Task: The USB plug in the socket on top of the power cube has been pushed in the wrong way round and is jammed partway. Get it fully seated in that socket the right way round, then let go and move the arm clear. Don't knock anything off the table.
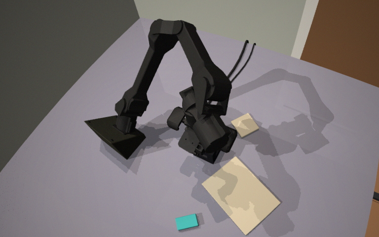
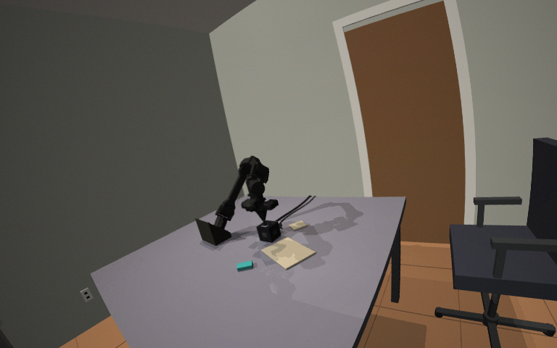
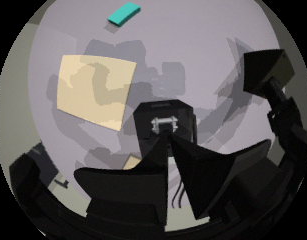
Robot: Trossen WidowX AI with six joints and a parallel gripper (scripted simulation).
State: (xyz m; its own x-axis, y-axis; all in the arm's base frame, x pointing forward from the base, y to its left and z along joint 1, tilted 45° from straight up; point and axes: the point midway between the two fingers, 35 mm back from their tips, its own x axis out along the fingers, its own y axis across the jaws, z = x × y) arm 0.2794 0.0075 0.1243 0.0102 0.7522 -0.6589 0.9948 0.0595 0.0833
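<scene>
My gripper tip is now 2 cm above the USB plug. Round my gripper tip: small cream pad (16 cm to the left, 10 cm below, 6 cm ahead); then USB socket (3 cm below); then large cream sheet (17 cm ahead, 10 cm below, 6 cm to the right).
</scene>
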